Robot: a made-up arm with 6 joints.
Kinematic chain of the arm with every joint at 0, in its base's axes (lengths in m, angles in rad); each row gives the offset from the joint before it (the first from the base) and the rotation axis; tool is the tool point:
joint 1: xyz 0 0 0.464 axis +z
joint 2: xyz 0.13 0 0 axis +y
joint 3: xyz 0 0 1.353 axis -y
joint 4: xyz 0 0 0.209 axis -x
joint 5: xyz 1.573 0 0 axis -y
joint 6: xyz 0.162 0 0 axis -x
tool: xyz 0 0 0
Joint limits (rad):
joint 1: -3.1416..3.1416
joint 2: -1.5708..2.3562
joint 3: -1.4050..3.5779
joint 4: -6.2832..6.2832
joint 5: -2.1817..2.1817
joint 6: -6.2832..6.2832
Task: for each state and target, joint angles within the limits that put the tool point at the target. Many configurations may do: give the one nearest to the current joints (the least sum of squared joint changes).
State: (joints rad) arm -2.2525 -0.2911 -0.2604 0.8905 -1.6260 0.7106
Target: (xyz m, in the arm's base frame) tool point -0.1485 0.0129 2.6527
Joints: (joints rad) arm -2.2489 -0.8089 0.0555 0.8733 -1.6542 0.7106
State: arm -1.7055 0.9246 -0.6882 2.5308 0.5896 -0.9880
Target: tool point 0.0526 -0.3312 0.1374
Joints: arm -1.5946 0.4493 -1.4050 2.7562 1.4525 -0.9880
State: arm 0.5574 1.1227 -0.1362 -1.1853 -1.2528 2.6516
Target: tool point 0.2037 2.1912 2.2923
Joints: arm 1.4125 0.4041 0.6666 -1.2813 -1.1910 2.6516
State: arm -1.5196 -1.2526 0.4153 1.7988 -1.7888 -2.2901
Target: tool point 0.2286 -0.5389 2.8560
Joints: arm -0.9031 -0.4567 0.2342 1.8330 -1.7426 -2.2901
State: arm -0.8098 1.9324 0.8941 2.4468 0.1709 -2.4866
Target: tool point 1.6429 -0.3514 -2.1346
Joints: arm -0.2159 2.3562 1.0181 2.4383 0.0829 -2.4866
